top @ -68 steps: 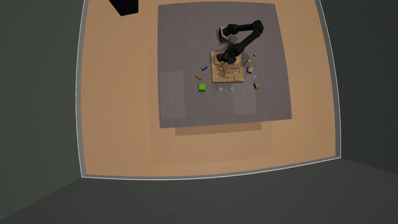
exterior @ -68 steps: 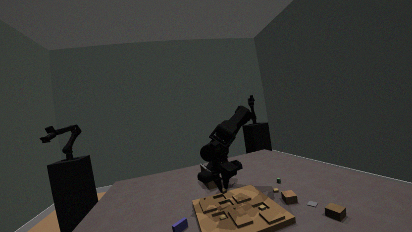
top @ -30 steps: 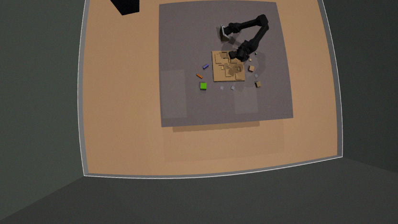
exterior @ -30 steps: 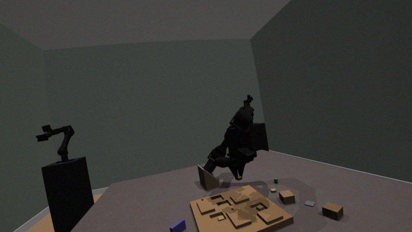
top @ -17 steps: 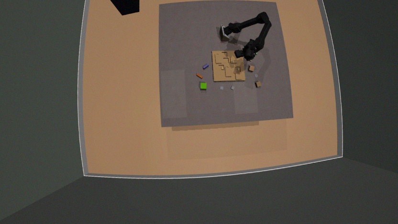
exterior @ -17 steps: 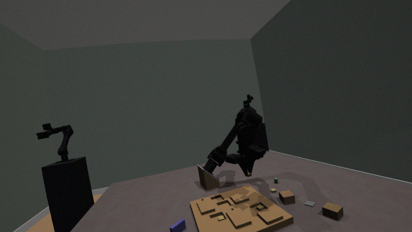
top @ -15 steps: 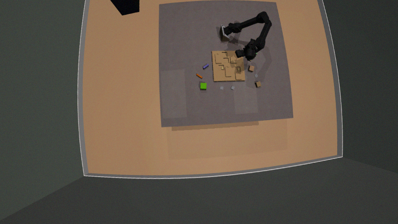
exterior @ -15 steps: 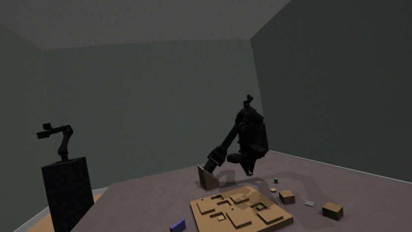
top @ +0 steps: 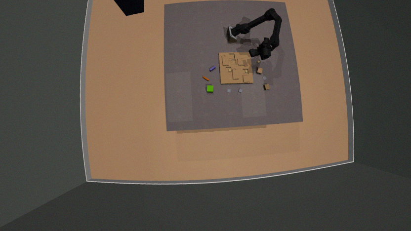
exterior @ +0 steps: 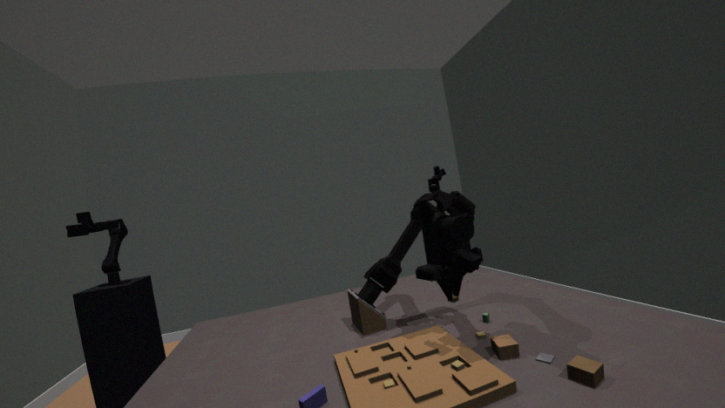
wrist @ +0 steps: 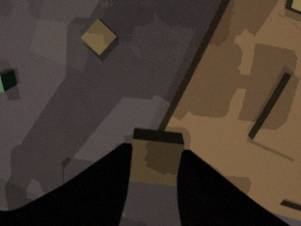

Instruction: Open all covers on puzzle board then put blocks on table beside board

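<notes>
Right now my gripper tip is 12 cm to the right of the tiny green piece, 10 cm above it and 4 cm past it. Also, from my gripper tip: orange stick: 46 cm to the right, 14 cm ahead, 10 cm below; then green cube: 43 cm to the right, 25 cm ahead, 8 cm below; then purple piece: 39 cm to the right, 9 cm below, 6 cm ahead.
</notes>
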